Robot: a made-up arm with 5 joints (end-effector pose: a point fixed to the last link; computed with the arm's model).
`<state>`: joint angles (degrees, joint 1 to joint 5).
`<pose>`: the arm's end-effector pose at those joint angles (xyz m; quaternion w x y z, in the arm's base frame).
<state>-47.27 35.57 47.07 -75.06 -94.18</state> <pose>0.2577 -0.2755 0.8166 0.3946 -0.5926 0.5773 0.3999</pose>
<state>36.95 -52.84 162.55 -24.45 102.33</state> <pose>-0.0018 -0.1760 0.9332 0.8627 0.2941 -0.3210 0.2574</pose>
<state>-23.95 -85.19 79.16 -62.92 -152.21</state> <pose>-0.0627 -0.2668 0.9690 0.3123 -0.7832 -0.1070 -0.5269</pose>
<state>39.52 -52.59 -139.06 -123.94 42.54</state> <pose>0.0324 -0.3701 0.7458 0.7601 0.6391 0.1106 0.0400</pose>
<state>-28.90 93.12 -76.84 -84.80 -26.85</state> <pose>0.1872 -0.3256 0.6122 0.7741 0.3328 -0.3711 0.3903</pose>
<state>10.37 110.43 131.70 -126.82 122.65</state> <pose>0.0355 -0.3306 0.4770 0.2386 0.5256 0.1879 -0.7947</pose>
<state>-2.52 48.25 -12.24 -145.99 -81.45</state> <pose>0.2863 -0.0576 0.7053 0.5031 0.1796 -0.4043 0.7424</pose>
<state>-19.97 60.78 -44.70 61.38 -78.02</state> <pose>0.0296 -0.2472 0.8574 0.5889 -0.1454 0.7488 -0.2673</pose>
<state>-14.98 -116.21 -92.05 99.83 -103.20</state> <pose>0.1368 -0.2990 0.6422 0.9046 -0.1849 -0.2018 0.3268</pose>
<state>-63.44 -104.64 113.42 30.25 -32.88</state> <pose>-0.1578 -0.1727 0.7086 0.4435 -0.5960 -0.5270 -0.4127</pose>
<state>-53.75 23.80 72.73 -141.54 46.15</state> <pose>0.2729 -0.2145 0.7262 0.4235 0.7523 0.3768 0.3358</pose>
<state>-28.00 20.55 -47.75 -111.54 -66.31</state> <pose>0.2759 -0.0942 0.8214 0.4461 0.0200 -0.4691 0.7619</pose>
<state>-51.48 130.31 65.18 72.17 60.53</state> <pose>0.2123 -0.1961 0.5693 0.4452 -0.3734 0.8086 -0.0919</pose>
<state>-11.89 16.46 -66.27 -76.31 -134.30</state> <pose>0.3208 -0.1653 0.7571 0.8992 -0.1829 -0.3083 0.2507</pose>
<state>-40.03 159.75 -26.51 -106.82 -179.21</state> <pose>-0.1230 -0.3860 0.6149 0.3281 -0.3392 0.8780 0.0804</pose>
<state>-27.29 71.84 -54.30 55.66 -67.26</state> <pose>0.0293 -0.2440 0.8487 0.6485 -0.0673 0.6950 -0.3032</pose>
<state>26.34 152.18 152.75 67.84 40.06</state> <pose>-0.0260 -0.0108 0.6961 0.1322 0.2847 -0.4136 -0.8547</pose>
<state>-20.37 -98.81 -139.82 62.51 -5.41</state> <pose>0.1316 -0.1462 0.7417 0.0223 0.4461 -0.2063 0.8706</pose>
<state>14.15 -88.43 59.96 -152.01 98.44</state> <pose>0.0169 -0.1481 0.9293 0.2487 -0.3592 -0.3418 -0.8321</pose>
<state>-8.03 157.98 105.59 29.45 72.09</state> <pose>0.0970 -0.1010 0.4547 0.2008 0.1792 0.9575 0.1035</pose>
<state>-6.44 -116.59 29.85 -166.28 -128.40</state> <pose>-0.1324 -0.0157 0.7631 0.2348 0.6504 0.7041 -0.1613</pose>
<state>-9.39 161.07 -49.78 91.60 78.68</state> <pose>0.2578 -0.2931 0.6504 0.7376 -0.1649 0.4023 -0.5166</pose>
